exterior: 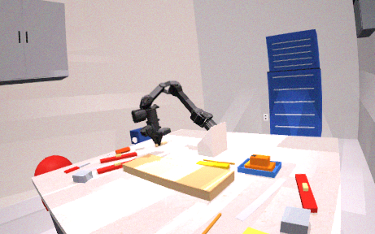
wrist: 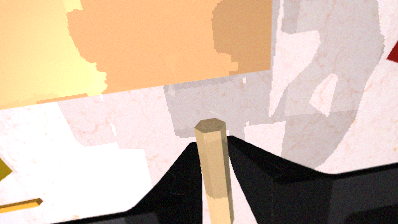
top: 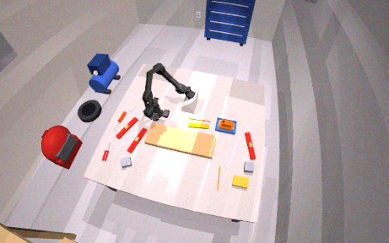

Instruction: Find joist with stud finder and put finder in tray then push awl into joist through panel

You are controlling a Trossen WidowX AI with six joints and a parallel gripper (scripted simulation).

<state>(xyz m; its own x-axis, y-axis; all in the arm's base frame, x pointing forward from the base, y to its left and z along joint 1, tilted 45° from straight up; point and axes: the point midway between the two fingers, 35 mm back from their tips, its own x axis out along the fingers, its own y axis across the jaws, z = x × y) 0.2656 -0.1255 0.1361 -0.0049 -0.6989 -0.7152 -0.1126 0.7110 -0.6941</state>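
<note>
My gripper tip is now 6 cm past the awl and 1 cm to the left of it. The rest, counted from my gripper tip: orange stud finder (50 cm to the left, 15 cm behind, 4 cm below); then blue tray (52 cm to the left, 15 cm behind, 7 cm below); then yellow bar (30 cm to the left, 8 cm below, 8 cm behind).
</note>
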